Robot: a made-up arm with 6 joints.
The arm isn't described. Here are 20 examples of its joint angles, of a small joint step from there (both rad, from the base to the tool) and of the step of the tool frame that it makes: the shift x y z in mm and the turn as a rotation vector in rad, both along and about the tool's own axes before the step.
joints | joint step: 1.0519 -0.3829 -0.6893 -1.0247 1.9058 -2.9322 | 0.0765 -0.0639 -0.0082 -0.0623 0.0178 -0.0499
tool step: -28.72 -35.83 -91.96 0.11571 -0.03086 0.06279
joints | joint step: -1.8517 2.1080 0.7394 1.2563 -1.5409 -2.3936 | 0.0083 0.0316 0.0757 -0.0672 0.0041 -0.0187
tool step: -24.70 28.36 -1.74 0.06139 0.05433 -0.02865
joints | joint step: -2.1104 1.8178 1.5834 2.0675 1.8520 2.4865 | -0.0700 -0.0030 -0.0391 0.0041 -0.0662 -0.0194
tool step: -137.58 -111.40 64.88 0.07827 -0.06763 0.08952
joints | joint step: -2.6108 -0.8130 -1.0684 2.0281 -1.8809 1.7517 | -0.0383 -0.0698 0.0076 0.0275 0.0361 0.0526
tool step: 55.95 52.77 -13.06 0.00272 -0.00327 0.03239
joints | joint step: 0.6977 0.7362 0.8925 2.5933 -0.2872 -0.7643 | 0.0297 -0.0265 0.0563 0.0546 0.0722 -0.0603
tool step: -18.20 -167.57 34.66 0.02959 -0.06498 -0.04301
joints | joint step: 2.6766 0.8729 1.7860 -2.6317 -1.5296 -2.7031 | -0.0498 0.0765 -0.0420 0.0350 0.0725 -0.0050
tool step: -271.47 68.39 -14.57 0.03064 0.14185 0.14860
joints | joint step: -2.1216 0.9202 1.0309 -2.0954 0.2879 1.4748 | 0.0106 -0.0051 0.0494 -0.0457 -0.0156 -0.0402
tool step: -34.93 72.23 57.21 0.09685 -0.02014 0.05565
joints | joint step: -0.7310 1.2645 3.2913 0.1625 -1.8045 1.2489 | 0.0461 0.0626 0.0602 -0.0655 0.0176 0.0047
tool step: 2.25 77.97 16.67 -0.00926 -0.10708 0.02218
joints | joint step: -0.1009 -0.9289 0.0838 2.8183 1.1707 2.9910 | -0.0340 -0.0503 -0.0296 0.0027 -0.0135 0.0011
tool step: -50.37 6.46 -40.22 -0.00424 -0.04326 -0.02703
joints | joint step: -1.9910 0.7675 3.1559 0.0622 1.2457 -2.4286 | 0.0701 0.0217 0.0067 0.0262 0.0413 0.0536
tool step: -28.07 28.09 -0.49 -0.09418 -0.00761 0.04175
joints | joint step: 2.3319 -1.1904 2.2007 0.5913 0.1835 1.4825 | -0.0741 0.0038 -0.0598 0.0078 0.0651 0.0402
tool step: 4.46 -8.69 211.69 -0.01165 -0.09498 -0.04662
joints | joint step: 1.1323 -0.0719 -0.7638 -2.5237 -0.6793 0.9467 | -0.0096 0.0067 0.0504 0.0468 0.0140 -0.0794
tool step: 25.41 64.10 14.43 0.02742 0.01038 0.01285
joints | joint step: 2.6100 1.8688 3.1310 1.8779 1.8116 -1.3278 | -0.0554 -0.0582 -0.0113 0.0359 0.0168 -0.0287
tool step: -107.29 -37.52 15.95 0.01240 0.09648 0.00914
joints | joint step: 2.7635 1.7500 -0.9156 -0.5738 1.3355 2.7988 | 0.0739 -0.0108 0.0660 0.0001 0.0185 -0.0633
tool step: 64.86 -90.66 -40.74 0.04298 0.09775 -0.07363
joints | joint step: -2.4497 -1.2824 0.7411 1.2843 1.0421 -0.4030 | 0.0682 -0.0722 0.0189 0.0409 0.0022 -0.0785
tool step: -110.37 -187.09 124.06 0.00476 -0.02302 -0.06102
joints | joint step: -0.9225 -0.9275 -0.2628 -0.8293 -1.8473 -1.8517 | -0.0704 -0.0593 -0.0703 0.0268 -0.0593 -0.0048
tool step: 30.82 -47.76 60.44 0.06987 -0.05799 -0.01047
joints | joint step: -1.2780 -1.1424 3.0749 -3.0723 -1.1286 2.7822 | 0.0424 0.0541 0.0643 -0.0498 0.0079 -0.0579
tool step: -19.66 -35.58 80.68 0.04485 -0.00886 -0.01795
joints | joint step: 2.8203 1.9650 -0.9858 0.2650 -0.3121 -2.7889 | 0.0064 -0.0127 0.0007 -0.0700 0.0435 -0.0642
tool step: -12.81 5.53 -12.79 0.13268 0.05576 0.00702
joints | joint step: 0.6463 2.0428 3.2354 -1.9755 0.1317 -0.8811 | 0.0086 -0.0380 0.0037 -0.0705 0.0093 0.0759
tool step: 28.36 2.37 -65.01 0.00688 0.02644 0.00856
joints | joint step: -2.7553 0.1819 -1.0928 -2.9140 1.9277 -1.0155 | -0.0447 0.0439 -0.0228 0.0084 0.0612 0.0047
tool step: 41.91 -11.50 -34.45 -0.02156 -0.09419 0.09301
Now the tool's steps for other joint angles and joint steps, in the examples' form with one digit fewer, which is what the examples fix.
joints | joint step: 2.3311 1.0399 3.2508 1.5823 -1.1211 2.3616 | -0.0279 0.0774 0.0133 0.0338 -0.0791 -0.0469
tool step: -29.1 7.4 110.3 -0.0341 -0.0234 0.0626
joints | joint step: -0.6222 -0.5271 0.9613 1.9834 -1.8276 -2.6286 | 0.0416 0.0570 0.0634 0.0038 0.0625 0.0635
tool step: -9.2 -28.0 -68.9 -0.0649 0.0737 -0.0002
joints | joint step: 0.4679 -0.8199 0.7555 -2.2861 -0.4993 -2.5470 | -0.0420 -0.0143 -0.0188 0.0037 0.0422 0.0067
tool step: 5.4 9.1 35.3 -0.0457 0.0237 0.0453
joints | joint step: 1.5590 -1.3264 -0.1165 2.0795 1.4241 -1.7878 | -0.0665 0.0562 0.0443 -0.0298 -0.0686 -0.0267
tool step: 52.0 -75.0 19.1 0.0423 0.0156 -0.0899
